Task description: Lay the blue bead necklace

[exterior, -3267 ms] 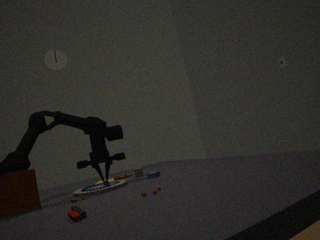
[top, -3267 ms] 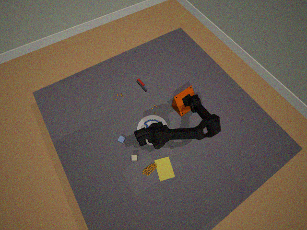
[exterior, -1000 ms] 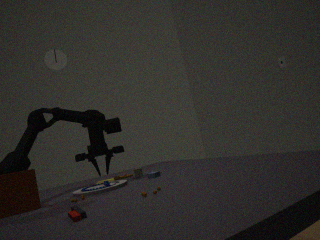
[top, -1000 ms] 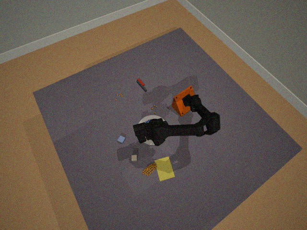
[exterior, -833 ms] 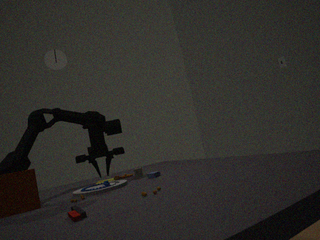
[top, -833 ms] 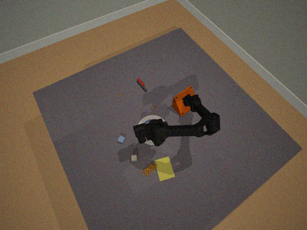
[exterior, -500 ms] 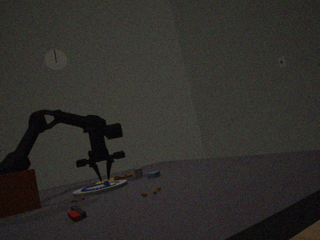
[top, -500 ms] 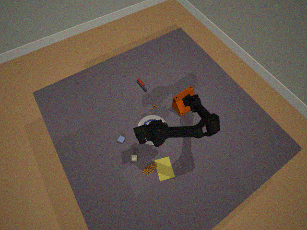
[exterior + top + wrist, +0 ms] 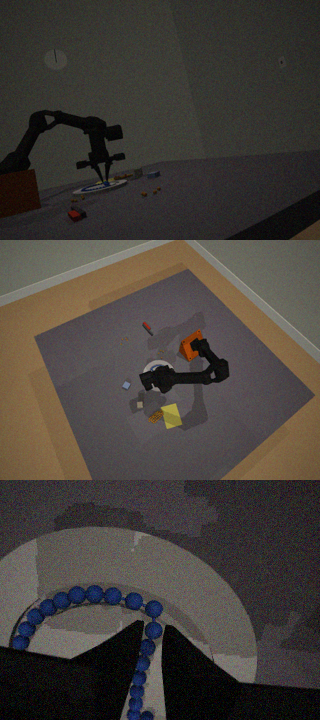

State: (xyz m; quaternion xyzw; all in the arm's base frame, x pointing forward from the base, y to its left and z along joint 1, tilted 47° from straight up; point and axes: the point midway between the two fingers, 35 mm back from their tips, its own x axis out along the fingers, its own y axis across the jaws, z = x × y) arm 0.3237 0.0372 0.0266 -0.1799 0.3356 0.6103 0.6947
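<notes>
Now: gripper tip 40 mm to the left of the round white bead board, 30 mm past it and 10 mm above it. From my gripper tip the other things lie so: cream cube: 160 mm ahead, 30 mm to the left; then yellow sheet: 180 mm to the left, 60 mm ahead, 10 mm below; then light blue cube: 160 mm ahead, 110 mm to the right, 10 mm below.
</notes>
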